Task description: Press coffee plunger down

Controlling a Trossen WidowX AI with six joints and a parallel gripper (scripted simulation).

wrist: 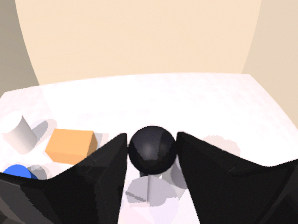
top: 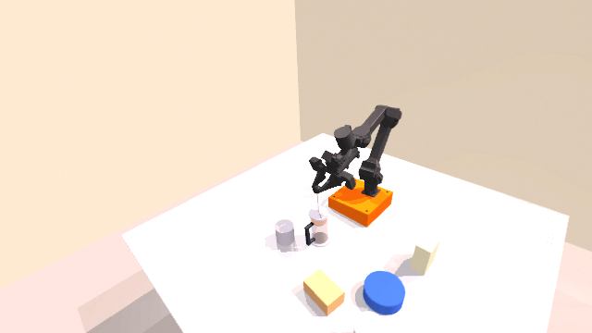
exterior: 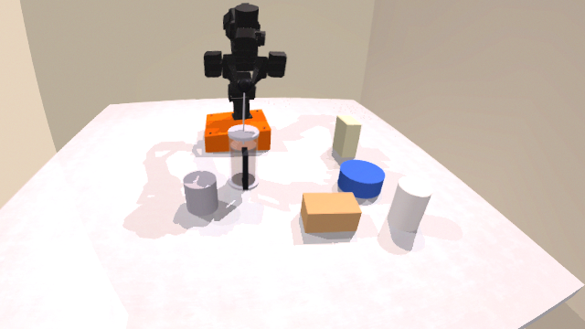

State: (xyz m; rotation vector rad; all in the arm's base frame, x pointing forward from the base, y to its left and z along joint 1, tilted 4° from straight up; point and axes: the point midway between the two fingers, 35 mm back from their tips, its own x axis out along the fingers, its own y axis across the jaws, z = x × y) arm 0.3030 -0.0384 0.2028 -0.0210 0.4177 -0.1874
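Right now the coffee press is 13 cm below my gripper tip. Also, from my gripper tip: white cylinder (32 cm to the left, 22 cm ahead, 20 cm below); then blue disc (29 cm to the left, 23 cm below, 6 cm ahead); then cream block (35 cm to the left, 19 cm below, 13 cm behind).
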